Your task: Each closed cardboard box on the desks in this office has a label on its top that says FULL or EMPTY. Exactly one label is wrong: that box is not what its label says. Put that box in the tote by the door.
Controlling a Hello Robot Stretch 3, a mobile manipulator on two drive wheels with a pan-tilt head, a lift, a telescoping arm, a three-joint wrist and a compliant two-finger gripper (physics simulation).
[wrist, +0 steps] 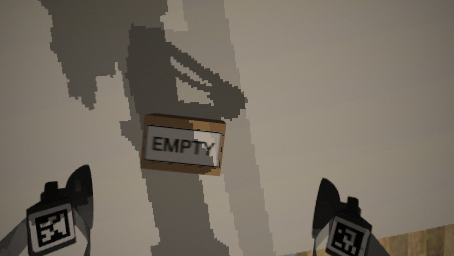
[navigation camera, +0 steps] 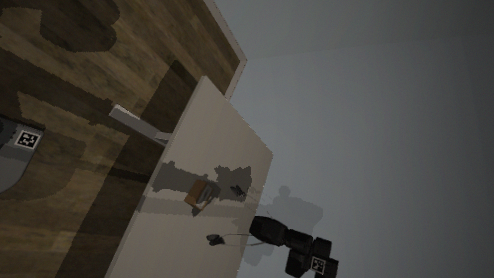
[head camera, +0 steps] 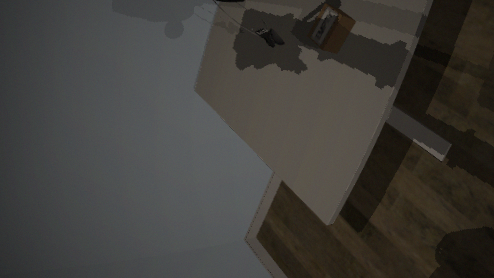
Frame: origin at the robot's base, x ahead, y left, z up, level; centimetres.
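Seen in the pictures: gripper, fingertip midpoint: [wrist: 207,193] [navigation camera: 219,211] [head camera: 300,5].
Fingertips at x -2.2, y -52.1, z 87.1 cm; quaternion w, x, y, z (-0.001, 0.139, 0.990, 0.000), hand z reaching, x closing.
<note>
A point is followed by its place in that frame.
A small brown cardboard box [head camera: 336,33] {x 1.0, y -51.3, z 75.8 cm} [navigation camera: 196,192] {x 1.0, y -51.3, z 75.4 cm} [wrist: 183,170] {x 0.8, y -51.5, z 77.0 cm} stands closed on the pale desk [head camera: 310,125] {x 23.7, y -54.4, z 72.0 cm} [navigation camera: 215,130] {x 26.1, y -53.8, z 72.0 cm} [wrist: 350,100] {x -22.6, y -54.8, z 72.0 cm}. Its top label reads EMPTY in the wrist view and is partly shaded. My gripper [navigation camera: 226,215] {x -2.2, y -52.1, z 87.1 cm} [wrist: 207,193] {x -2.2, y -52.1, z 87.1 cm} is open with nothing between its fingers. It hangs above the desk. In the wrist view the box lies ahead of the fingertips, between their lines and nearer the left finger, touching neither. In the head view one finger shows left of the box; the other is out of view. The tote does not show.
A grey wall [head camera: 125,125] {x 53.3, y -122.4, z 96.2 cm} [navigation camera: 375,125] {x 65.2, y -123.7, z 130.7 cm} runs along the desk's far side. A pale desk leg [head camera: 425,137] {x 26.8, y -52.1, z 2.5 cm} [navigation camera: 135,123] {x 26.4, y -56.0, z 2.5 cm} sticks out low over the wooden floor [head camera: 420,195] {x 50.0, y -44.1, z 0.0 cm} [navigation camera: 65,115] {x 15.3, y -23.2, z 0.0 cm}. Part of my base [navigation camera: 15,162] {x -9.5, y -13.0, z 16.0 cm} shows at the navigation view's left edge.
</note>
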